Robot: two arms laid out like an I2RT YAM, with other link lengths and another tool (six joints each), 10 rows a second.
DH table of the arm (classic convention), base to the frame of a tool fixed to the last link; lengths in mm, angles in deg. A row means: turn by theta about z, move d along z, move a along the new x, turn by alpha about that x. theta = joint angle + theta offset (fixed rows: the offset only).
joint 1: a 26  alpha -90  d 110.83  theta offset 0
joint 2: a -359.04  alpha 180  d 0  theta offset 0
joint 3: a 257.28  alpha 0  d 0  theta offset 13.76
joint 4: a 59.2  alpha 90  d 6.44  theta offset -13.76
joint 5: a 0  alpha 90  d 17.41  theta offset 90
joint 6: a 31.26  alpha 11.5  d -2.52  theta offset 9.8
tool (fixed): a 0  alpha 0  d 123.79  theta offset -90
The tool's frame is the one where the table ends.
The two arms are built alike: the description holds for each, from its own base.
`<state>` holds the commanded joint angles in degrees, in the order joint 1, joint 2, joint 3, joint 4, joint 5, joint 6, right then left.
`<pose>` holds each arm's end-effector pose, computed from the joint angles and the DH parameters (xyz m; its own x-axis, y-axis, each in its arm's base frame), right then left.
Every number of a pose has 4 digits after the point.
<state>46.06 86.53 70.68 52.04 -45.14 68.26 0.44 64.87 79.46 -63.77 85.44 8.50</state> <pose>0.2507 0.3411 0.5225 0.8075 -0.3403 0.4818 0.5881 0.3999 -0.7030 0.1185 -0.1269 0.5319 0.4919 0.1781 0.8523 -0.8557 -0.0821 0.5110</pose>
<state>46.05 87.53 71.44 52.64 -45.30 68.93 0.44 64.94 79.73 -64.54 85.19 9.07</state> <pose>0.2544 0.3455 0.5222 0.8122 -0.3356 0.4771 0.5818 0.4054 -0.7051 0.1182 -0.1271 0.5321 0.4915 0.1759 0.8529 -0.8555 -0.0859 0.5107</pose>
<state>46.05 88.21 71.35 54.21 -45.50 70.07 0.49 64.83 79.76 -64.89 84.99 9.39</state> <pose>0.2560 0.3483 0.5202 0.8191 -0.3294 0.4697 0.5725 0.4162 -0.7064 0.1174 -0.1271 0.5319 0.4894 0.1747 0.8544 -0.8562 -0.0898 0.5088</pose>
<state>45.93 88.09 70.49 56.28 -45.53 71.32 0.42 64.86 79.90 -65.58 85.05 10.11</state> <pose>0.2547 0.3463 0.5197 0.8231 -0.3294 0.4626 0.5670 0.4302 -0.7024 0.1163 -0.1272 0.5322 0.4879 0.1734 0.8555 -0.8576 -0.0874 0.5068</pose>
